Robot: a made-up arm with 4 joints.
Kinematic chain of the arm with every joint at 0, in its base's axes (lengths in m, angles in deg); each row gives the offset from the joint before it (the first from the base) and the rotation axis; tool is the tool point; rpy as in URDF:
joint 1: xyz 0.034 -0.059 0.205 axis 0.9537 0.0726 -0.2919
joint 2: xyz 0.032 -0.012 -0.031 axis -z
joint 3: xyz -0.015 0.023 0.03 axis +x
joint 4: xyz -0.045 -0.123 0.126 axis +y
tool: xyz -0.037 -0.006 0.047 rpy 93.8 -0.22 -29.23
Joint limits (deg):
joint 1: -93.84..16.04
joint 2: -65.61..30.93
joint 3: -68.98..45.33
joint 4: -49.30..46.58
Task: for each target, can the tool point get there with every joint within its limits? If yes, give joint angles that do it. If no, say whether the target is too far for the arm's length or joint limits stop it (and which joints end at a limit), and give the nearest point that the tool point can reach.
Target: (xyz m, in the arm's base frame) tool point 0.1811 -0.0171 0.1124
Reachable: no: joint limits stop it (at a limit: joint 1, joint 2, joint 3, joint 4) | nearest point 0.2247 0.0547 0.3001 | short by 0.206 m
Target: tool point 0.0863 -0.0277 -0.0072
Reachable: no: joint limits stop it (at a limit: joint 1, joint 2, joint 3, joint 4) | nearest point -0.0071 0.1286 0.0559 | short by 0.193 m
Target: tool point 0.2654 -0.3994 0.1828
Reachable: no: too far | nearest point 0.1780 -0.2574 0.1922 | short by 0.167 m
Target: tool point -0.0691 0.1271 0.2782
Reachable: yes | joints -85.44 5.32 -22.20 26.87
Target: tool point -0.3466 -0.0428 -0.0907
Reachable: no: too far | nearest point -0.1252 0.0755 0.1087 | short by 0.321 m
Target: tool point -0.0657 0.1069 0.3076
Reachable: yes | joints -37.36 9.06 -58.07 -26.32
